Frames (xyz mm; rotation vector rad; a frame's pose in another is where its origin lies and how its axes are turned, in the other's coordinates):
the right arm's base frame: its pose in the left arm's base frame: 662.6 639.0 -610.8 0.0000 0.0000 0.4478
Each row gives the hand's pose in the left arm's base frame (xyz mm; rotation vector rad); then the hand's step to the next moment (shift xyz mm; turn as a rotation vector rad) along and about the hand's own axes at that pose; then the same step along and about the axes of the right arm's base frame.
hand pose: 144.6 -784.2 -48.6 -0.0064 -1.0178 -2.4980
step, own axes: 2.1 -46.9 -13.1 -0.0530 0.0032 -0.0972
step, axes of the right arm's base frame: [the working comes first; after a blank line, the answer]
step, axes of the left arm's base frame: -18.6 20.1 -40.3 0.0645 -0.0458 -0.0776

-8.0 26.1 -40.3 0.0383 -0.0692 -0.0776
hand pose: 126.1 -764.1 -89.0 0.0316 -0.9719 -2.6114
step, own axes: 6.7 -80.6 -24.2 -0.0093 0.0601 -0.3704
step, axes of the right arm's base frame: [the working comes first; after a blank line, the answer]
step, axes of the left arm's base frame: -28.5 39.1 -69.2 0.0804 -0.2722 -0.2456

-8.7 47.6 -69.2 -0.0454 -0.2802 -0.2456
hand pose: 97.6 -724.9 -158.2 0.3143 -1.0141 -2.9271
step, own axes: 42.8 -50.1 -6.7 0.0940 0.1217 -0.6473
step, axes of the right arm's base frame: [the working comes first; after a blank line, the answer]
step, axes of the left arm's base frame: -38.6 31.4 -43.7 0.0318 -0.4990 -0.4389

-21.2 45.0 -43.7 -0.1873 -0.4635 -0.4389
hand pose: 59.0 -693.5 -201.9 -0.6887 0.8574 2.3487
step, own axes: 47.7 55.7 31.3 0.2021 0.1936 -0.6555
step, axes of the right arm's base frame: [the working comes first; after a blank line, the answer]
step, axes of the left arm's base frame: -78.4 0.2 14.6 -0.0897 -0.5180 -0.4813

-70.6 34.1 14.6 -0.3051 -0.4281 -0.4813
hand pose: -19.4 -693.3 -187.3 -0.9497 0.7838 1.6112
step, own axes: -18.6 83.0 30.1 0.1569 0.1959 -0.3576
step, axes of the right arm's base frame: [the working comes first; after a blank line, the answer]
step, axes of the left arm's base frame: -84.2 -1.2 32.4 -0.1427 -0.2819 -0.3017

-76.4 35.4 32.4 -0.2507 -0.1923 -0.3017
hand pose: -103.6 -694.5 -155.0 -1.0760 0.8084 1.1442
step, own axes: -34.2 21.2 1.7 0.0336 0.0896 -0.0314
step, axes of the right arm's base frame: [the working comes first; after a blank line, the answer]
step, axes of the left arm's base frame: -29.1 -7.5 26.8 -0.0777 -0.0147 -0.0624

-29.5 5.8 26.8 -0.0764 0.0204 -0.0624
